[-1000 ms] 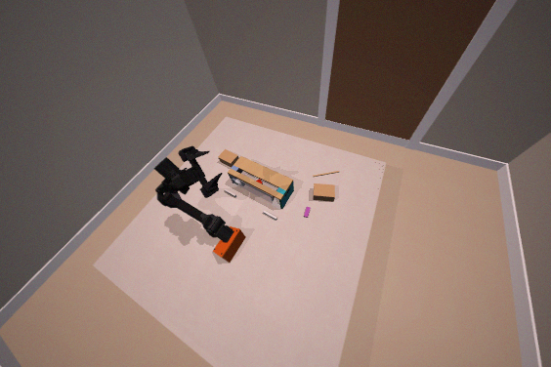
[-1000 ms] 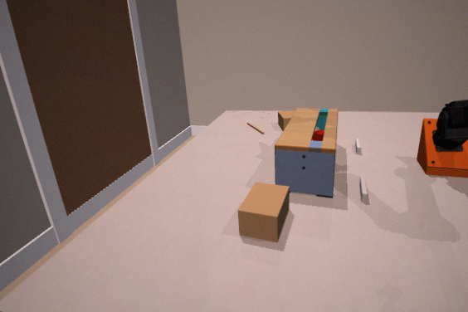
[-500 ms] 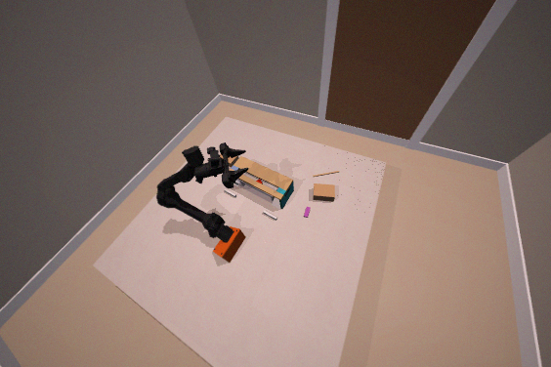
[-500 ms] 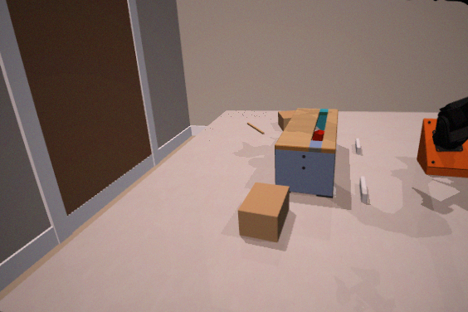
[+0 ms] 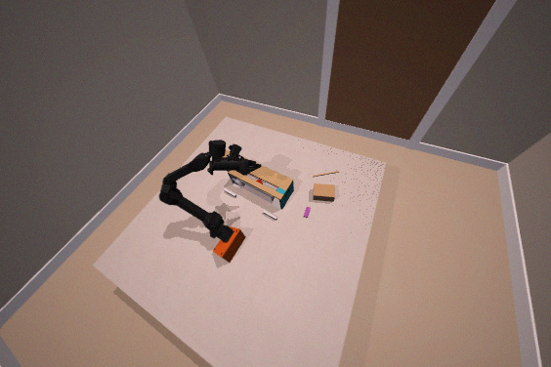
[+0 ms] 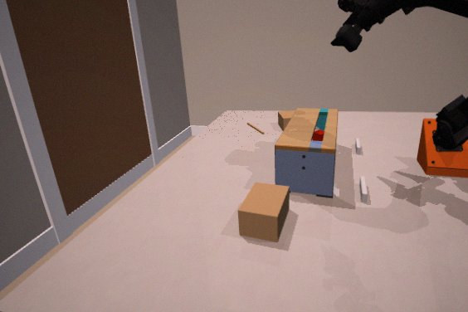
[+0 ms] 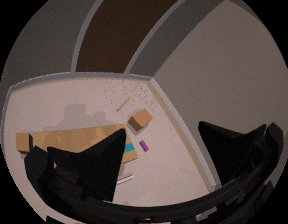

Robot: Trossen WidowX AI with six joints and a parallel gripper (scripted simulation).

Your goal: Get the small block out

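Right now my gripper tip is 3 cm short of the box, 9 cm to the right of it and 32 cm above it. The rest, counted from my gripper tip: red block 4 cm ahead, 7 cm to the left, 29 cm below; then purple piece 2 cm ahead, 24 cm to the right, 37 cm below; then wooden stick 31 cm ahead, 26 cm to the right, 37 cm below.
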